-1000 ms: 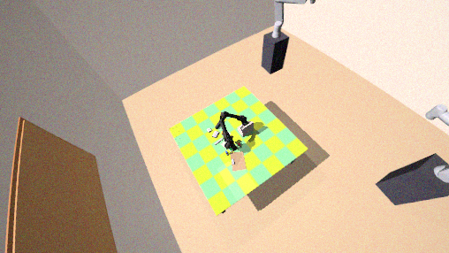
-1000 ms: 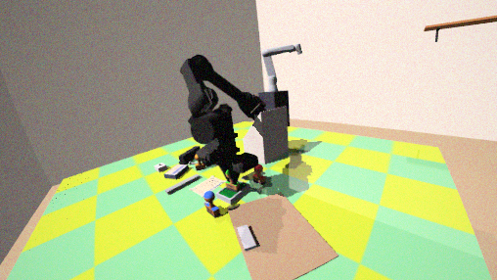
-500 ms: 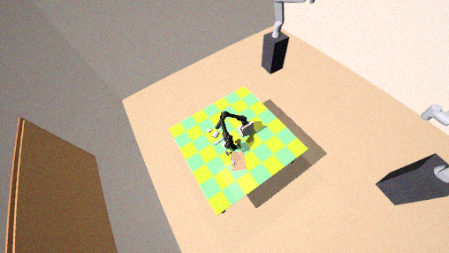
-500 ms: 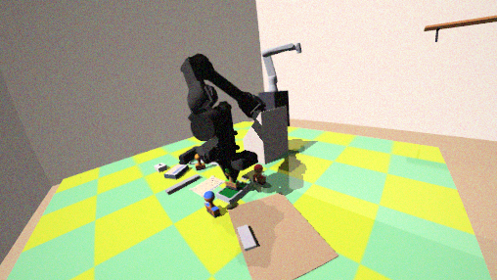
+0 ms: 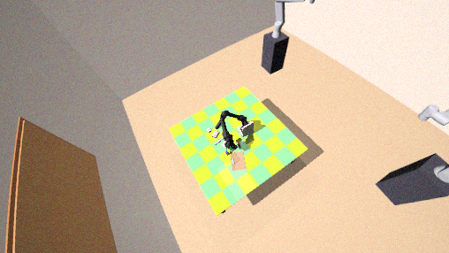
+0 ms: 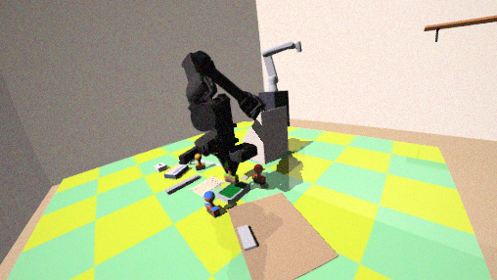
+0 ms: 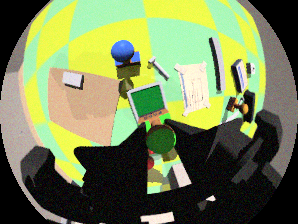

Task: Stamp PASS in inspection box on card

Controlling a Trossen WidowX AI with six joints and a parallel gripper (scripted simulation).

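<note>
Now: the white card 10 cm to the right of my gripper tip, 7 cm below it and 4 cm ahead of it. Round my gripper tip: red-knobbed stamp (9 cm behind, 5 cm below, 1 cm to the left); then blue-knobbed stamp (9 cm ahead, 4 cm below, 3 cm to the left); then green ink pad (6 cm below).
</note>
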